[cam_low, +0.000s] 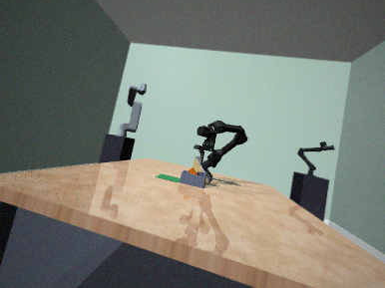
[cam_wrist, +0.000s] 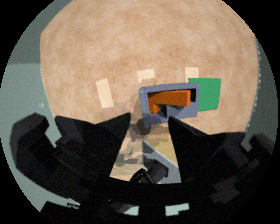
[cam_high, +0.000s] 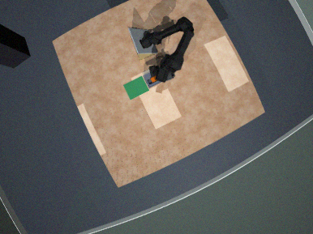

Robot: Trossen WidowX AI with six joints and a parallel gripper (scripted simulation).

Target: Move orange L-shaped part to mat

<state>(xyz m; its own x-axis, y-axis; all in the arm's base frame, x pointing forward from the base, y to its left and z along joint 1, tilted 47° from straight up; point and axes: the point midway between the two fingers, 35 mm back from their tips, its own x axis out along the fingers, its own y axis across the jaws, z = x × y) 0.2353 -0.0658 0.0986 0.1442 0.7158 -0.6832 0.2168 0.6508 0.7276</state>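
Right now the orange L-shaped part is 1 cm behind my gripper tip, 4 cm to the right of it and 10 cm below it. The rest, counted from my gripper tip: green mat 1 cm behind, 21 cm to the right, 16 cm below.
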